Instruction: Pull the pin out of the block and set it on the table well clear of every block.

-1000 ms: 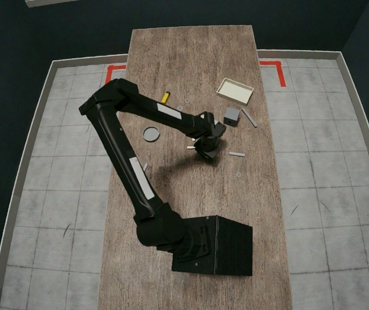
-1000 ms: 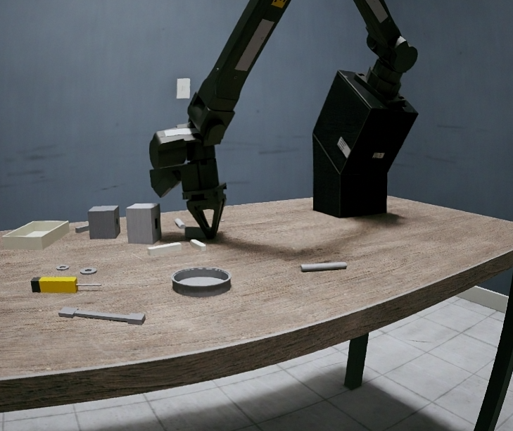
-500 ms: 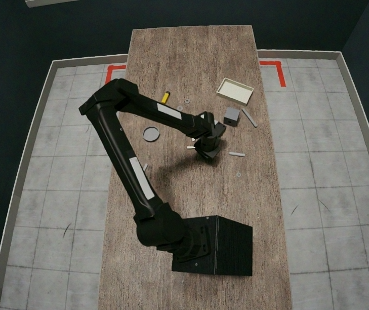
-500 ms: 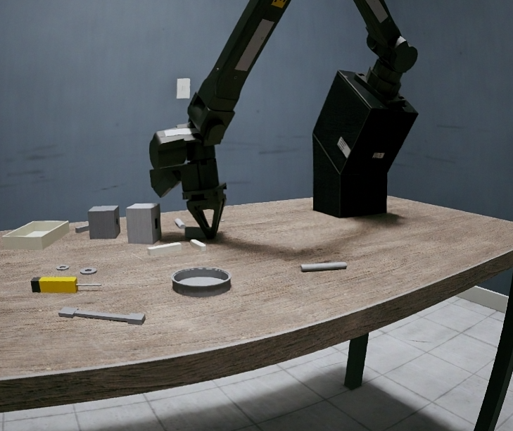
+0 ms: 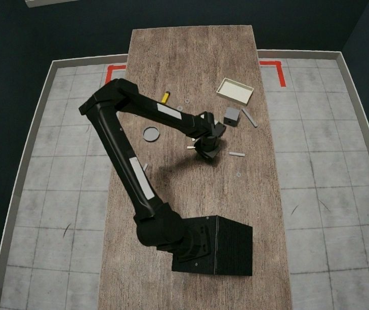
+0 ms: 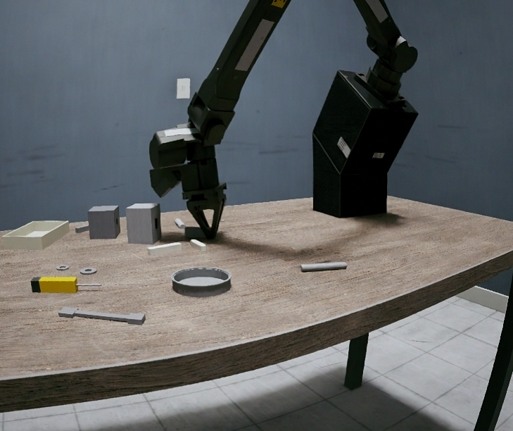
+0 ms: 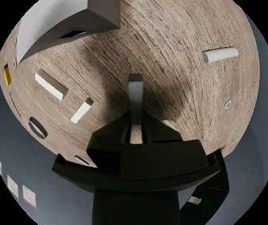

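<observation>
Now: hand 2 cm to the left of the grey pin and 2 cm short of it. The rest, counted from my hand: grey ring dish 24 cm to the left, 16 cm ahead; darker grey block 17 cm ahead, 15 cm to the right, 2 cm above; light grey block 12 cm ahead, 5 cm to the right, 3 cm above.
</observation>
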